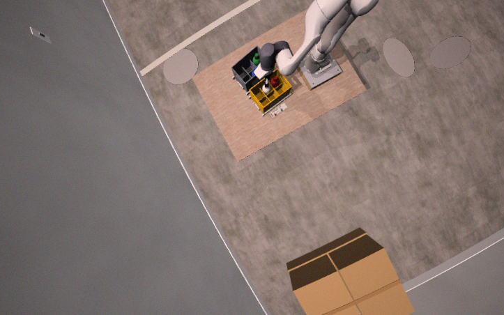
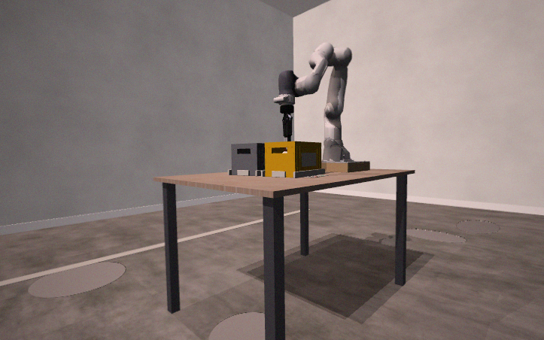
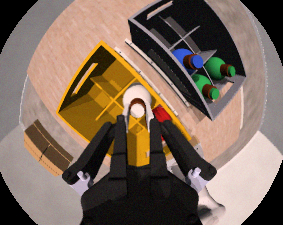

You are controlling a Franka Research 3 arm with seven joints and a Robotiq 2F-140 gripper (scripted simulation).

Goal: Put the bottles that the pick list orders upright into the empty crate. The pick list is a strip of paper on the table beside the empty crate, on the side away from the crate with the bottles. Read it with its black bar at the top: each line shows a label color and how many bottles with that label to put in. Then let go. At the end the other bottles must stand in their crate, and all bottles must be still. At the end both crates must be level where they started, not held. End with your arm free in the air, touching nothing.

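The white bottle lies 8 cm below my hand. From my hand the other things lie so: blue bottle 15 cm to the right, 9 cm below, 4 cm ahead; yellow crate 9 cm below, 4 cm to the left, 1 cm behind; red bottle 9 cm below, 8 cm behind, 3 cm to the right.
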